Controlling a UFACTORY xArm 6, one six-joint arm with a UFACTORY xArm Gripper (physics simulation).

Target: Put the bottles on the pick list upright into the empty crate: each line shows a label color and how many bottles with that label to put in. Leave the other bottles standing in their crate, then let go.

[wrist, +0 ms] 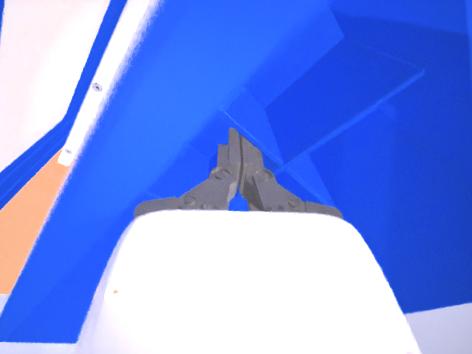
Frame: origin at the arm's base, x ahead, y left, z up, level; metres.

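Where they show: gripper, fingertip midpoint: (238,144).
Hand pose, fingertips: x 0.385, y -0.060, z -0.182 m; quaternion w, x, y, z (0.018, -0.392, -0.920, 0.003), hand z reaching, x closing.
Things, the pixels of their top centre, and the offset from my fingertips. "spot": a spot on its surface instead. Level surfaces: height alone.
- blue crate, surface spot: (150,100) spot: 0.042 m back, 0.069 m right, 0.105 m up
- white strip, surface spot: (97,87) spot: 0.062 m ahead, 0.095 m right, 0.040 m down
- blue edge, surface spot: (30,162) spot: 0.116 m ahead, 0.099 m right, 0.010 m up
- orange surface, its level: 0.070 m down
My gripper (238,144) is shut, its two grey fingers pressed together with nothing between them. It is over or inside a blue crate (150,100), whose wall and thin crossing dividers show around and beyond the fingertips. No bottle, label or pick list shows in the wrist view. I cannot tell which crate this is, nor how far the fingertips are from the dividers.
A white strip (97,87) with small round screws runs along the crate's outer side at the upper left. Further left are another blue edge (30,162) and an orange surface (25,240). A pale surface shows at the lower right.
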